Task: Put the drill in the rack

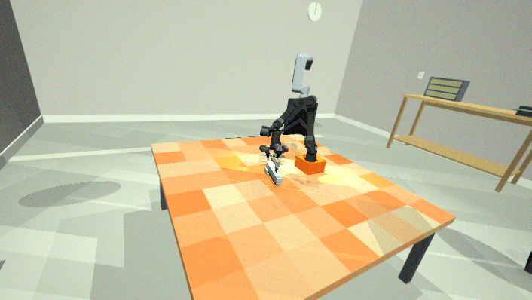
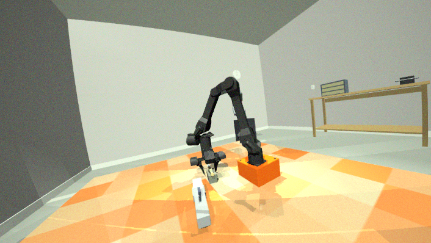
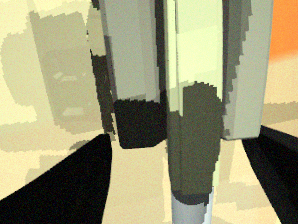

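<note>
Right now my gripper tip is 2 cm short of the grey rack, 5 cm to the right of it and 1 cm below it. From my gripper tip the other things lie so: grey block (14 cm ahead, 18 cm to the left, 3 cm above); thin dark blue drill (14 cm ahead, 21 cm to the left, 4 cm above).
</note>
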